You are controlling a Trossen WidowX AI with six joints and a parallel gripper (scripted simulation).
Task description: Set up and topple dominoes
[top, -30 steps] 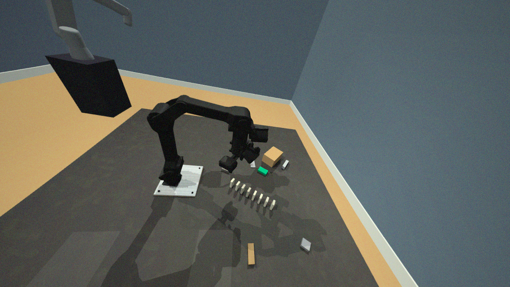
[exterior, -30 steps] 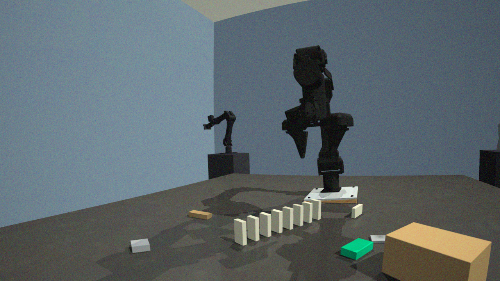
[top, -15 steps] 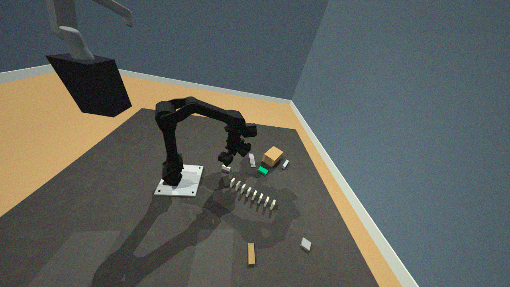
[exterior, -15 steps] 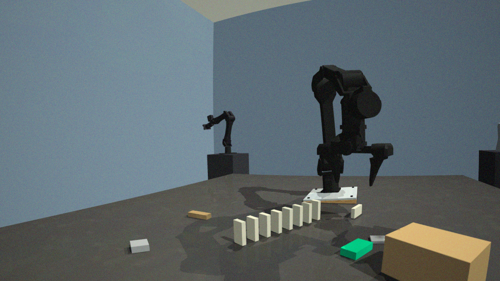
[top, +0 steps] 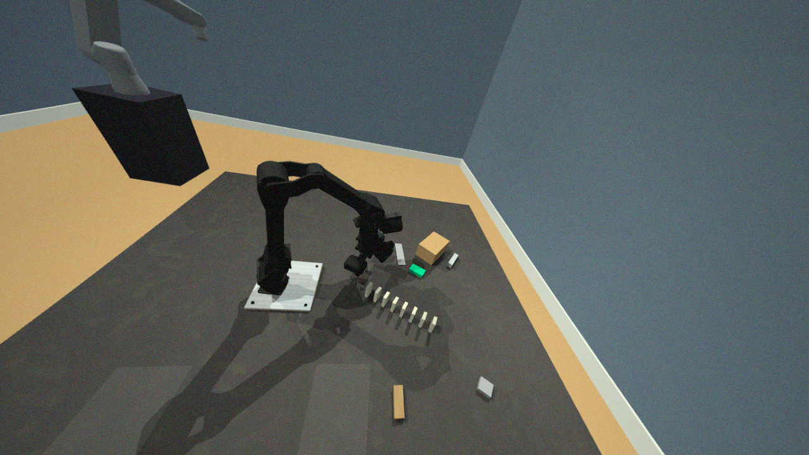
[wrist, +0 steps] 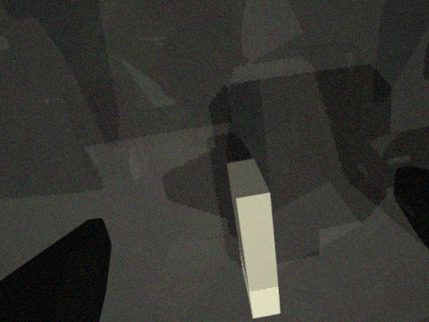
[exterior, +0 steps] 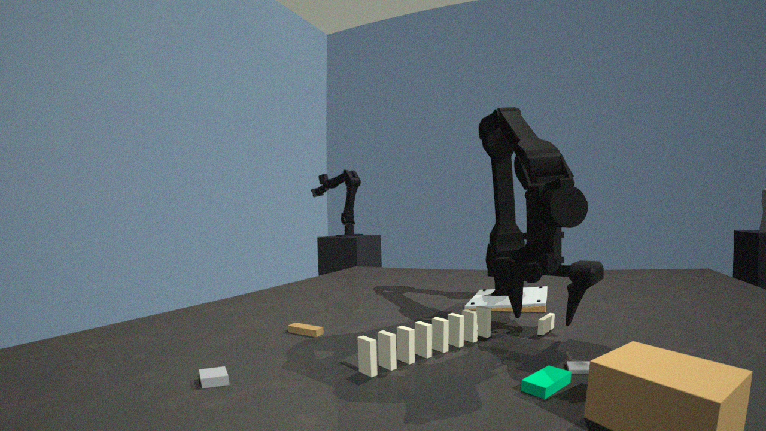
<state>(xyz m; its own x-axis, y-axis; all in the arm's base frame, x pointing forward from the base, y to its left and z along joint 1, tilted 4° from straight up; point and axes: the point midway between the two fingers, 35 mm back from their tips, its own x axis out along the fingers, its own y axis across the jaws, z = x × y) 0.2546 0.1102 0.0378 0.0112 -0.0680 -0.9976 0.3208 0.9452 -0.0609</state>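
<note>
Right now the flat grey strip is 130 mm ahead of my gripper tip, 110 mm to the left of it and 20 mm below it. From my gripper tip the other things lie so: green block (200 mm ahead, 30 mm to the left, 10 mm below); tan box (270 mm ahead, 140 mm to the left, 10 mm above); tan bar (140 mm ahead, 380 mm to the right, 20 mm below).
</note>
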